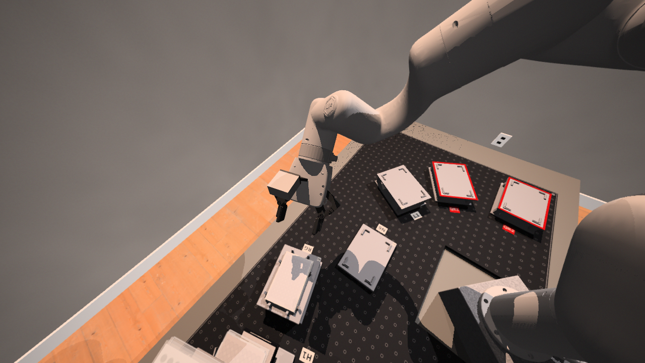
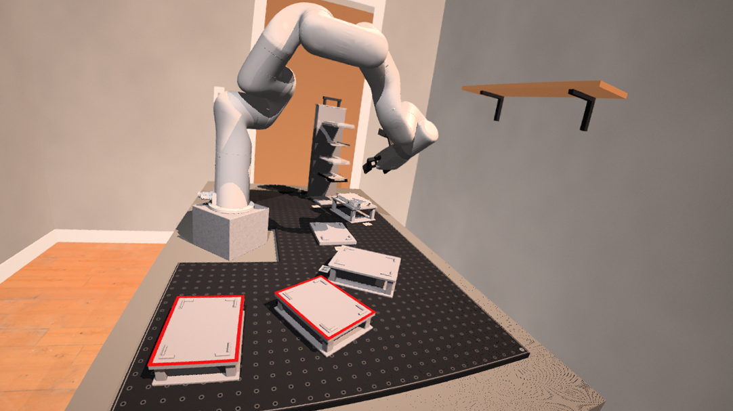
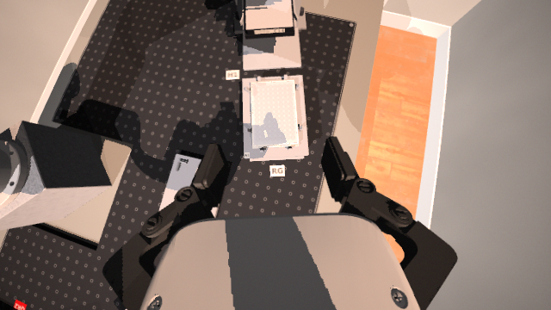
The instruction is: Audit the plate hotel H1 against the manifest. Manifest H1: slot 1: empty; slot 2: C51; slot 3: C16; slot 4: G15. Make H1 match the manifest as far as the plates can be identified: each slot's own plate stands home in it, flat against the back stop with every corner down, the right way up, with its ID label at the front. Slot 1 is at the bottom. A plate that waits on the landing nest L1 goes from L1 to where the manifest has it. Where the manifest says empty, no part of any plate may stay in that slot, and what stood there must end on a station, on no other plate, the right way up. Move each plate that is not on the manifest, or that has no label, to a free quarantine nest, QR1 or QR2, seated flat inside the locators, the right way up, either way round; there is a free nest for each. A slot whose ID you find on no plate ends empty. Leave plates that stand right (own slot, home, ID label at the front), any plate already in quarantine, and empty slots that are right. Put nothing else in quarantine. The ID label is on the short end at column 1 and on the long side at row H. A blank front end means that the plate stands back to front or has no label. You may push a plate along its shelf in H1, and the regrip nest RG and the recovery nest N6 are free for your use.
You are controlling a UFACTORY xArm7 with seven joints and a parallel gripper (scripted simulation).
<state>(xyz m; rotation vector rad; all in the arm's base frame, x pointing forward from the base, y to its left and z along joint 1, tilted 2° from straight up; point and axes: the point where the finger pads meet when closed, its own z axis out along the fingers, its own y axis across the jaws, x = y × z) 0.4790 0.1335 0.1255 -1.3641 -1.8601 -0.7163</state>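
My hand is 30 mm past the white well plate, 100 mm to the right of it and 150 mm above it. Round my hand: regrip nest RG (30 mm behind, 100 mm to the left, 160 mm below); RG label (220 mm below); recovery nest N6 (170 mm behind, 100 mm to the right, 210 mm below).
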